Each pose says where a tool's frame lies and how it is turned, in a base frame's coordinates. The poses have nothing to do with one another.
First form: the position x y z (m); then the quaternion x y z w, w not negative.
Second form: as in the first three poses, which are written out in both.
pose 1, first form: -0.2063, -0.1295, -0.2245, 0.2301, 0.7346, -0.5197, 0.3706
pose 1, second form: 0.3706, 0.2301, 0.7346, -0.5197, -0.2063, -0.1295, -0.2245
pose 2, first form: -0.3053, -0.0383, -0.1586, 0.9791, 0.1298, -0.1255, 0.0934
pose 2, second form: 0.0934, 0.9791, 0.1298, -0.1255, -0.3053, -0.0383, -0.1586
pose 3, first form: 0.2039, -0.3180, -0.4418, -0.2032, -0.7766, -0.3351, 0.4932
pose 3, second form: 0.4932, -0.2032, -0.7766, -0.3351, 0.2039, -0.3180, -0.4418
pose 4, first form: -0.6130, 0.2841, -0.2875, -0.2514, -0.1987, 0.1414, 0.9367
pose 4, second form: 0.9367, -0.2514, -0.1987, 0.1414, -0.6130, 0.2841, -0.2875
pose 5, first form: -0.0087, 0.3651, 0.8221, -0.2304, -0.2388, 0.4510, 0.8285
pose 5, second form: 0.8285, -0.2304, -0.2388, 0.4510, -0.0087, 0.3651, 0.8221
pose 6, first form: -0.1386, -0.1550, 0.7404, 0.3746, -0.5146, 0.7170, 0.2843
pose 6, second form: 0.2843, 0.3746, -0.5146, 0.7170, -0.1386, -0.1550, 0.7404
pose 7, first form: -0.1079, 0.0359, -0.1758, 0.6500, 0.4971, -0.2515, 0.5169
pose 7, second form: 0.5169, 0.6500, 0.4971, -0.2515, -0.1079, 0.0359, -0.1758
